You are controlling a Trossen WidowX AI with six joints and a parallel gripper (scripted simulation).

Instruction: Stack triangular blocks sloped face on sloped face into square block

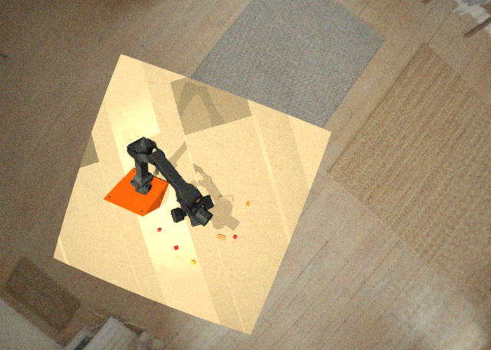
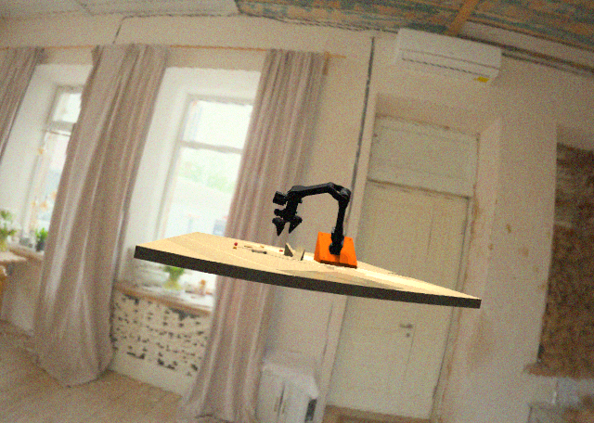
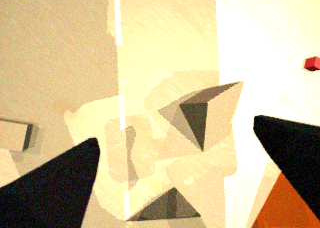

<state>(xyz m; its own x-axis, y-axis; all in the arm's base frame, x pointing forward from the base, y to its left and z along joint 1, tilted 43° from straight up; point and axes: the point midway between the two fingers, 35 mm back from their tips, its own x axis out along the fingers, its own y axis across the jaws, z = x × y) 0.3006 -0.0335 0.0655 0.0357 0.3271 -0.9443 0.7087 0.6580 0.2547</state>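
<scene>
Now: gripper tip 100 mm above the triangular block, 50 mm to the left of it and 50 mm past it. Round my gripper tip: pale elongated block: 120 mm ahead, 110 mm below, 90 mm to the left.
</scene>
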